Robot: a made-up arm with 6 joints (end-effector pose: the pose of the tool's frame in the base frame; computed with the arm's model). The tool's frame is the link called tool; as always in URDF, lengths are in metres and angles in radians. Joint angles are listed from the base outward.
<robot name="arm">
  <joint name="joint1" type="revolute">
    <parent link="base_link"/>
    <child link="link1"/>
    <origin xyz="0 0 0.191" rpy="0 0 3.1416"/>
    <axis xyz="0 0 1"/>
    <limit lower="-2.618" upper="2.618"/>
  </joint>
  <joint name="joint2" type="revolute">
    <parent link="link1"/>
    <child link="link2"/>
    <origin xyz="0 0 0" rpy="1.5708 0 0"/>
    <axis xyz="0 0 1"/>
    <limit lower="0" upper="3.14"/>
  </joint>
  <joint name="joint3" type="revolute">
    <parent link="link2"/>
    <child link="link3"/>
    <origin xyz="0.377 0.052 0" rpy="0 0 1.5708"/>
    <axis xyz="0 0 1"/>
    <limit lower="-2.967" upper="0"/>
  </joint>
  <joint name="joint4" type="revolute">
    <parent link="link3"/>
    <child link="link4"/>
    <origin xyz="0.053 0.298 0" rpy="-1.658 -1.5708 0"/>
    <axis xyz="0 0 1"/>
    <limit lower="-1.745" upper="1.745"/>
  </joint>
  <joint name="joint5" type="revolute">
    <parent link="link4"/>
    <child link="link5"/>
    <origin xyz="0 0 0" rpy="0 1.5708 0"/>
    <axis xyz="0 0 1"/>
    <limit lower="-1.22" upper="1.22"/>
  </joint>
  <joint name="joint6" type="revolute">
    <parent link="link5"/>
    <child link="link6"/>
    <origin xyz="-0.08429 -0.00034 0" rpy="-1.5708 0 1.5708"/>
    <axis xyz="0 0 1"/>
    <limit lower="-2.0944" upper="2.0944"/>
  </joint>
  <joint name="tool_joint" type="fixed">
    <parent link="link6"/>
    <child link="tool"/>
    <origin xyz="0 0 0" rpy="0 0 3.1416"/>
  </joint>
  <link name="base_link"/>
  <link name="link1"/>
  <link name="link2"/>
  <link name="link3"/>
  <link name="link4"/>
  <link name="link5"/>
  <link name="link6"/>
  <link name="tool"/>
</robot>
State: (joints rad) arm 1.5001 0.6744 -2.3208 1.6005 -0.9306 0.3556
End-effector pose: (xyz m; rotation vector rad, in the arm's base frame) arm 0.0429 -0.3475 0.8105 -1.1953 0.4500 -2.4786
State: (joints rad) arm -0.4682 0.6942 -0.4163 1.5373 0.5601 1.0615
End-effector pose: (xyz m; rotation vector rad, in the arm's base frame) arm 0.1223 -0.0114 0.4264 2.1794 0.5996 1.8619
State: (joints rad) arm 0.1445 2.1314 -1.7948 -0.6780 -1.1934 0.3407
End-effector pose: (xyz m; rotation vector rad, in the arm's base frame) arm 0.5755 0.1333 0.4855 -0.6298 0.6717 0.4067
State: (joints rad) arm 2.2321 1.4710 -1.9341 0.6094 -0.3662 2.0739
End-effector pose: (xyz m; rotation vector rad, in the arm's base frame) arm -0.1778 0.2563 0.8139 -0.3733 -0.7174 -1.4039
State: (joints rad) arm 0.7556 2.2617 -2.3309 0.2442 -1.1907 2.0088
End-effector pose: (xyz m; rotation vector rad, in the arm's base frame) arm 0.4448 0.3931 0.6017 0.4591 0.0599 2.7959
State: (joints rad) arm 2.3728 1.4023 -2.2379 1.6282 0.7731 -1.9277
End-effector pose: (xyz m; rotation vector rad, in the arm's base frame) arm -0.1720 0.0842 0.8779 -0.9072 -0.7346 2.1336
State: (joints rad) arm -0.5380 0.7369 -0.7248 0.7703 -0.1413 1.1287
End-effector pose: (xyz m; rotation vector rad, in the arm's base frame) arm 0.1135 -0.0771 0.5468 1.4146 0.4316 1.0497
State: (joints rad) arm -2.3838 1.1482 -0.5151 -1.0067 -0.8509 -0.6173
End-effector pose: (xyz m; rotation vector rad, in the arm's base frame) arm -0.1301 -0.1966 0.4224 0.2984 2.1889 -2.2118
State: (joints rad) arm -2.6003 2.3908 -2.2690 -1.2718 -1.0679 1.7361
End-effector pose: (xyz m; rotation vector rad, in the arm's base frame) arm -0.5251 -0.3978 0.4469 1.1410 0.8132 -1.0236
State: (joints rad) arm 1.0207 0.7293 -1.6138 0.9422 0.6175 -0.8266
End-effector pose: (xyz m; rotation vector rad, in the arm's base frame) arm -0.0527 -0.0101 0.7854 -0.9164 0.6808 1.1714
